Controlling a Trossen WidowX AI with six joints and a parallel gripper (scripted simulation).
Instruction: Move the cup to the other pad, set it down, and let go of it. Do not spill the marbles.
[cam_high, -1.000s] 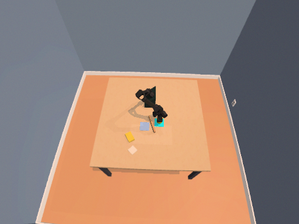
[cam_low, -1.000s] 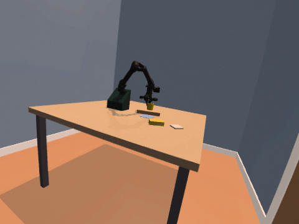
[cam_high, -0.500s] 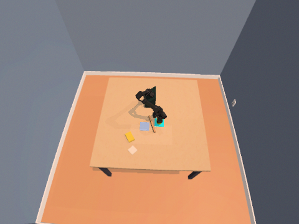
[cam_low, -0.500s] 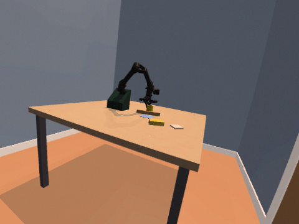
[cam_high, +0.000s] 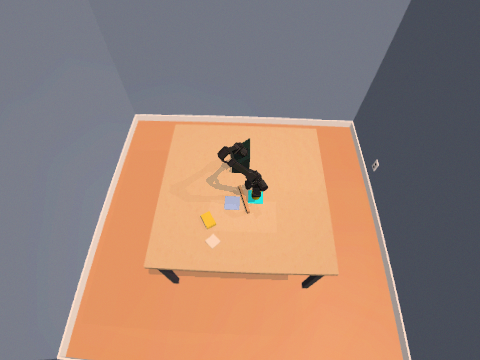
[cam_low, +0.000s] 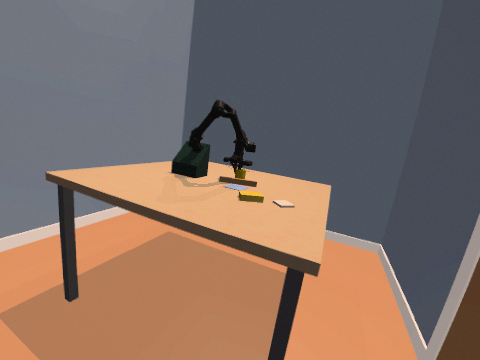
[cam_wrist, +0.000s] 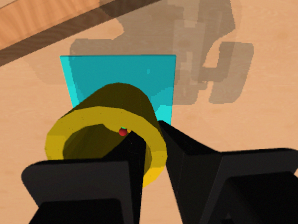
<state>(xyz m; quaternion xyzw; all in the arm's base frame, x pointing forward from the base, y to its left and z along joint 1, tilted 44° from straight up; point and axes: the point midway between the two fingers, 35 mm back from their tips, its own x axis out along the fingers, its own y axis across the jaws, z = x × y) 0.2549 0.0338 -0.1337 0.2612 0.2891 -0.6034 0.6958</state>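
Right now my gripper tip is 20 mm short of the yellow cup. Also, from my gripper tip: thin wooden bar: 80 mm to the right, 70 mm ahead, 30 mm below; then red marble: 30 mm ahead, 20 mm to the left, 20 mm below; then cyan pad: 50 mm below, 30 mm ahead.
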